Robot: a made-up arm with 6 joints.
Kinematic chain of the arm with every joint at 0, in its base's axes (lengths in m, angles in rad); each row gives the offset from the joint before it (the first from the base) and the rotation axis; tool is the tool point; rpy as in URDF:
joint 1: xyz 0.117 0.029 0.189 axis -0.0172 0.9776 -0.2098
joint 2: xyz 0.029 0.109 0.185 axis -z
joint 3: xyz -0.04 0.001 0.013 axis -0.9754 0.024 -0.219
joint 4: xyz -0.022 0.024 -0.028 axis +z
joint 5: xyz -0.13 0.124 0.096 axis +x
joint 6: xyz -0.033 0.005 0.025 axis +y
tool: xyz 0 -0.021 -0.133 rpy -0.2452 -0.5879 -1.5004
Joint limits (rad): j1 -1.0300..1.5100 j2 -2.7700..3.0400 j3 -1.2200..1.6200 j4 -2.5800..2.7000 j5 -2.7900..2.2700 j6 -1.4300..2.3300
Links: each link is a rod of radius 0.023 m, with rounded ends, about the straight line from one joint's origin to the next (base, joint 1, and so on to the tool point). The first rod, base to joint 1, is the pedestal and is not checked.
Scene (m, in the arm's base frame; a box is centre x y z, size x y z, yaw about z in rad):
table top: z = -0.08
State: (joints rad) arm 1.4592 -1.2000 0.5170 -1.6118 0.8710 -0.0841
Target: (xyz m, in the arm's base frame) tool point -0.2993 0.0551 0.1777
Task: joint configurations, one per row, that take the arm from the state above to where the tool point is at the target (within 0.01 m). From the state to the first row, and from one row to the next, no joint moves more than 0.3 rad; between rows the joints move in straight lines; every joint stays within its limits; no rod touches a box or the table.
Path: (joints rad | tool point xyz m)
1: 1.1861 -1.2203 0.4397 -1.5139 0.9191 0.0115 | 0.2427 0.3246 0.2545
2: 0.9130 -1.2406 0.3624 -1.4160 0.9671 0.1072 | 0.1782 0.3333 0.3259
3: 0.6399 -1.2610 0.2850 -1.3181 1.0152 0.2028 | 0.0896 0.3265 0.3753
4: 0.3667 -1.2813 0.2077 -1.2202 1.0633 0.2984 | -0.0126 0.3022 0.3946
5: 0.0936 -1.3016 0.1304 -1.1223 1.1114 0.3940 | -0.1152 0.2605 0.3802
6: -0.1795 -1.3219 0.0531 -1.0244 1.1594 0.4897 | -0.2045 0.2030 0.3339
7: -0.4526 -1.3423 -0.0243 -0.9265 1.2075 0.5853 | -0.2684 0.1329 0.2628
8: -0.7257 -1.3626 -0.1016 -0.8286 1.2556 0.6809 | -0.2993 0.0551 0.1777

